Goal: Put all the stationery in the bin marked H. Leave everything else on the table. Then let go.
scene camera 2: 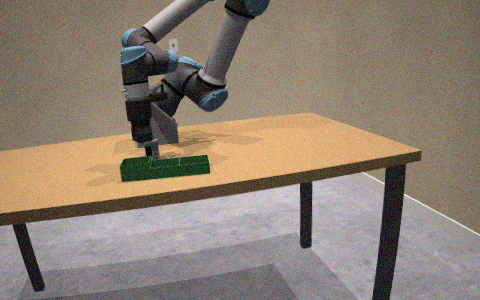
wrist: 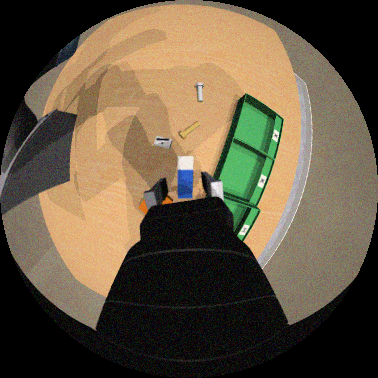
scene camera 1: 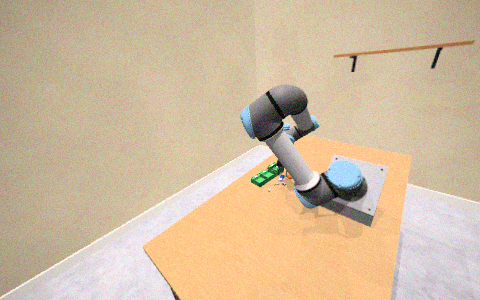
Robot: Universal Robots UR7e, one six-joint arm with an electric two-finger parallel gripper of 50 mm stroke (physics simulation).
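Places are measured from the arm's base along level axes (x left, y back, z up), in metres.
Pixels of known places: gripper, fingertip midpoint: (scene camera 2: 153, 159) (wrist: 183, 181) (scene camera 1: 281, 175); arm's base, origin of the base link: (scene camera 2: 157, 105).
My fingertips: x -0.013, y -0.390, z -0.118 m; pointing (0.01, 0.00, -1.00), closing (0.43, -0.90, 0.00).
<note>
Ahead of a thing's pixels: the offset from my fingertips to its top centre. "spot": to the spot under its first point. Level surfaces: height alone.
My gripper (wrist: 183, 181) (scene camera 2: 151, 151) is open and empty, pointing down behind the green bins. A blue and white eraser @(dx +0.004, dy +0.000, dz -0.011 m) (wrist: 185, 183) (scene camera 1: 282, 177) lies between its fingers as seen in the wrist view, not gripped. A silver pencil sharpener @(dx +0.047, dy +0.048, dz -0.012 m) (wrist: 162, 142) lies up and left of the eraser. A brass screw-like piece @(dx +0.078, dy +0.015, dz -0.010 m) (wrist: 189, 129) and a silver bolt @(dx +0.149, dy +0.019, dz -0.010 m) (wrist: 200, 92) lie farther up. An orange object @(dx -0.054, dy +0.036, dz -0.014 m) (wrist: 144, 206) (scene camera 1: 289, 176) is partly hidden behind the left finger. The bin marked H (wrist: 243, 230) is at the near end of the green row, partly hidden by the gripper.
The bin marked K @(dx +0.040, dy -0.086, dz +0.023 m) (wrist: 262, 181) is the middle compartment and the bin marked X @(spot: dx +0.124, dy -0.124, dz +0.004 m) (wrist: 276, 135) the far one. The green row @(spot: dx +0.040, dy -0.128, dz -0.010 m) (scene camera 2: 165, 173) (scene camera 1: 259, 183) stands near the edge of the table @(dz -0.024 m) (scene camera 1: 225, 240). The robot's grey base plate (scene camera 1: 378, 175) is on the table.
</note>
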